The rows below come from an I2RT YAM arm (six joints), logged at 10 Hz.
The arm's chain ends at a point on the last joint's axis. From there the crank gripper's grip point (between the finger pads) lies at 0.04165 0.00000 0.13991 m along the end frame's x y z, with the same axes.
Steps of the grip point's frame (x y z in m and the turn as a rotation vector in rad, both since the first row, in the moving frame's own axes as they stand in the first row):
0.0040, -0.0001, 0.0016, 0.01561, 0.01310, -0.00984
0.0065, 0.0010, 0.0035, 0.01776, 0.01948, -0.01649
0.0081, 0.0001, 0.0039, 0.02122, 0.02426, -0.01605
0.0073, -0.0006, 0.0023, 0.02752, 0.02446, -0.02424
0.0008, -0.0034, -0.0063, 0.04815, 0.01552, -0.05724
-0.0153, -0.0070, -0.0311, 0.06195, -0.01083, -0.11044
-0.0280, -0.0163, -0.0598, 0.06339, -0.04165, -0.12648
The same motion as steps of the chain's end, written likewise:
0.0022, 0.0025, 0.0022, 0.01561, 0.01310, -0.00984
0.0038, 0.0042, 0.0044, 0.01776, 0.01948, -0.01649
0.0047, 0.0038, 0.0050, 0.02122, 0.02426, -0.01605
0.0040, 0.0043, 0.0034, 0.02752, 0.02446, -0.02424
-0.0011, 0.0058, -0.0054, 0.04815, 0.01552, -0.05724
-0.0131, 0.0062, -0.0311, 0.06195, -0.01083, -0.11044
-0.0213, -0.0025, -0.0610, 0.06339, -0.04165, -0.12648

